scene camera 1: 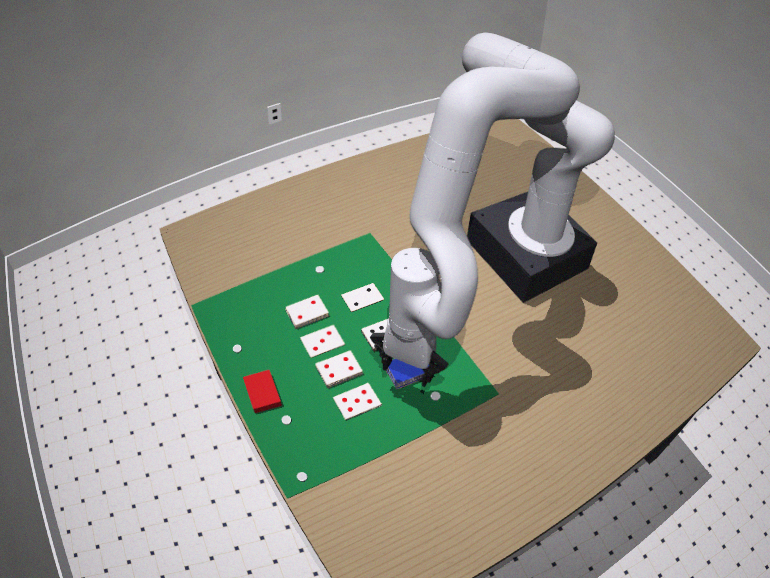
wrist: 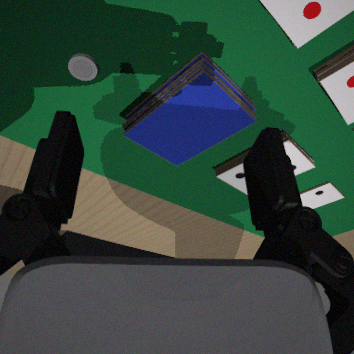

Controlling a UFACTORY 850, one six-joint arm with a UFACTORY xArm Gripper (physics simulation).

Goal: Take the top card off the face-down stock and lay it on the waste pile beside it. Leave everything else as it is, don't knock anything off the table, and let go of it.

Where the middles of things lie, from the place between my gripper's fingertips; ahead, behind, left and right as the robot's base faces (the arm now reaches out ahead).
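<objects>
The green mat [scene camera 1: 319, 442] is 6 cm ahead of my hand, and it is also 20 cm to the right of it and 10 cm below it. Then there is the red block [scene camera 1: 260, 386]: 27 cm ahead of my hand, 18 cm to the right of it, 8 cm below it.
</objects>
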